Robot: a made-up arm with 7 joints.
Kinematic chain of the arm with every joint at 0, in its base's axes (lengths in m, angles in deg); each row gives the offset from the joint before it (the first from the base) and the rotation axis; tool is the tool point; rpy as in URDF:
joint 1: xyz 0 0 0.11 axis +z
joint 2: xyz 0 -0.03 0.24 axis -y
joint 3: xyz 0 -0.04 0.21 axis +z
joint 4: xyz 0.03 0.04 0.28 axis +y
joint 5: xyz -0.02 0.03 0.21 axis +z
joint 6: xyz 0 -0.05 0.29 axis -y
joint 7: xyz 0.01 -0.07 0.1 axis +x
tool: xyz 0 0 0 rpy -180 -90 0
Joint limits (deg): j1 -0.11..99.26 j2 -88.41..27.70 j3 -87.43..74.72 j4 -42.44..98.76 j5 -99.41..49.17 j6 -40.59..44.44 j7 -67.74..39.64
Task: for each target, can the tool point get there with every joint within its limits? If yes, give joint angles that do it. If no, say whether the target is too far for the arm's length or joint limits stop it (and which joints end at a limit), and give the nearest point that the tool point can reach.
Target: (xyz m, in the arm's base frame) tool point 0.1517 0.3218 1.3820
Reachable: yes | joints 72.21 -19.38 -64.42 7.04 -36.73 33.19 -50.25
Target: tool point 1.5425 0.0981 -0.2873
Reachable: no: too far | nearest point 1.0300 0.0655 0.0166 | short by 0.597 m
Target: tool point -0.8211 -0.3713 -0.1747
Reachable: no: joint limits stop it (at a limit: joint 1, joint 2, joint 4, joint 5) | nearest point -0.4944 0.2292 0.0713 | short by 0.727 m
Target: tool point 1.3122 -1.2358 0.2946
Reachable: no: too far | nearest point 0.8538 -0.5985 0.3140 | short by 0.785 m
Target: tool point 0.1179 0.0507 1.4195
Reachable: yes | joints 9.65 5.01 34.83 17.85 19.91 4.42 -20.97
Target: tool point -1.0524 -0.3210 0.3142
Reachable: no: joint limits stop it (at a limit: joint 2, joint 4, joint 6) | nearest point -0.7757 -0.2366 0.8462 | short by 0.606 m
